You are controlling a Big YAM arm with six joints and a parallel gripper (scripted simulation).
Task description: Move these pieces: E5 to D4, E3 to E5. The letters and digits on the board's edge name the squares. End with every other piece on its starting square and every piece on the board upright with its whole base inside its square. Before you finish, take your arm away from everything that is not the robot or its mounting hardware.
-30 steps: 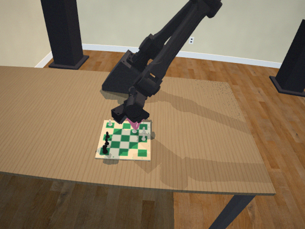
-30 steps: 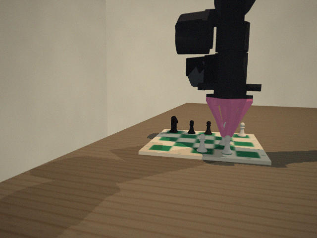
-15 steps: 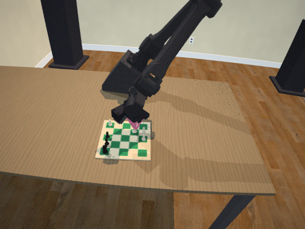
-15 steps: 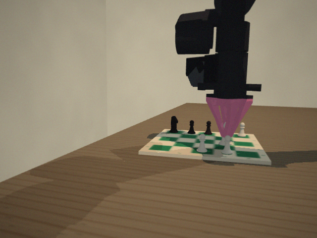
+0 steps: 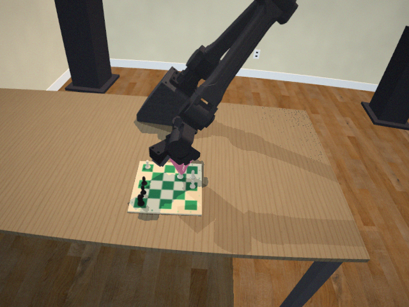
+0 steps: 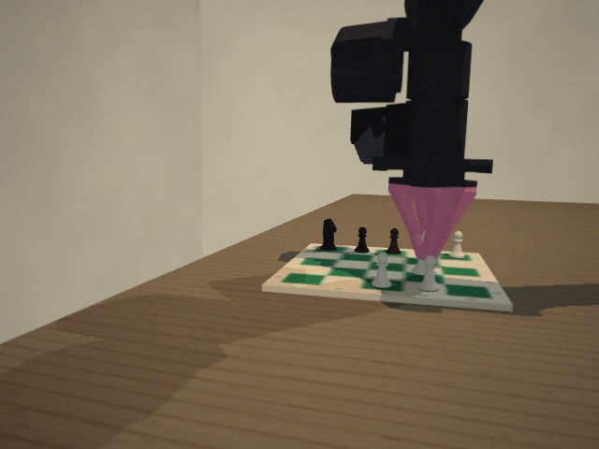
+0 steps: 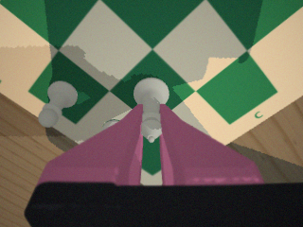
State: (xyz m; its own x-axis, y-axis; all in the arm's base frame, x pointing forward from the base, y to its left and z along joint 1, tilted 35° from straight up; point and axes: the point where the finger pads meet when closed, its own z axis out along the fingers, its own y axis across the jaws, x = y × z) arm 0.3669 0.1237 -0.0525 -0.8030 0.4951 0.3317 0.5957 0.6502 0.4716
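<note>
Right now the white bishop is right at my hand. From my hand the other things lie so: black knight: 13 cm ahead, 10 cm to the right, 1 cm below; then cream chessboard: 5 cm ahead, 3 cm to the right, 3 cm below.
</note>
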